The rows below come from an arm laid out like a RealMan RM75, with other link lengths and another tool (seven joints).
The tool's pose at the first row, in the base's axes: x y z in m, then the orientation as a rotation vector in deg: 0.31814 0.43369 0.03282 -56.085 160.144 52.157
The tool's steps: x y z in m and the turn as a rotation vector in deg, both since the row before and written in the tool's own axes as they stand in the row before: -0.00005 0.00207 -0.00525 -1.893 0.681 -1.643; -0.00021 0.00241 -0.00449 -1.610 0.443 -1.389; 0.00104 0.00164 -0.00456 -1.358 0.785 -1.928; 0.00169 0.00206 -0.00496 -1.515 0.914 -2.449; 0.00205 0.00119 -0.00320 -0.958 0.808 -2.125; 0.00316 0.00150 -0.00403 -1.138 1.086 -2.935; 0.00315 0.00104 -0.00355 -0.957 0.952 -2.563; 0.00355 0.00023 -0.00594 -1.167 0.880 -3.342; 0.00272 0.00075 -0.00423 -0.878 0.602 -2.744; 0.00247 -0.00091 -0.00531 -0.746 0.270 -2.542; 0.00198 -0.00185 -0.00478 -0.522 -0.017 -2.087; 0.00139 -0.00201 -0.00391 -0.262 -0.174 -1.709
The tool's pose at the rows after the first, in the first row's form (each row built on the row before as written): 0.31774 0.43216 0.03824 -58.975 159.093 54.618; 0.31725 0.43121 0.04323 -61.311 158.028 56.739; 0.31635 0.42892 0.04753 -64.562 156.773 58.321; 0.31490 0.42611 0.05219 -68.577 155.047 60.017; 0.31347 0.42350 0.05483 71.844 -153.202 -60.796; 0.31140 0.41971 0.05796 76.146 -150.368 -61.487; 0.30971 0.41586 0.06039 79.844 -147.830 -61.999; 0.30932 0.40996 0.06399 84.534 -144.713 -62.870; 0.30871 0.40573 0.06674 88.320 -142.201 -63.573; 0.31008 0.40059 0.06936 91.753 -140.034 -64.420; 0.31240 0.39594 0.07115 94.532 -138.425 -65.257; 0.31490 0.39227 0.07238 -96.287 136.568 65.577
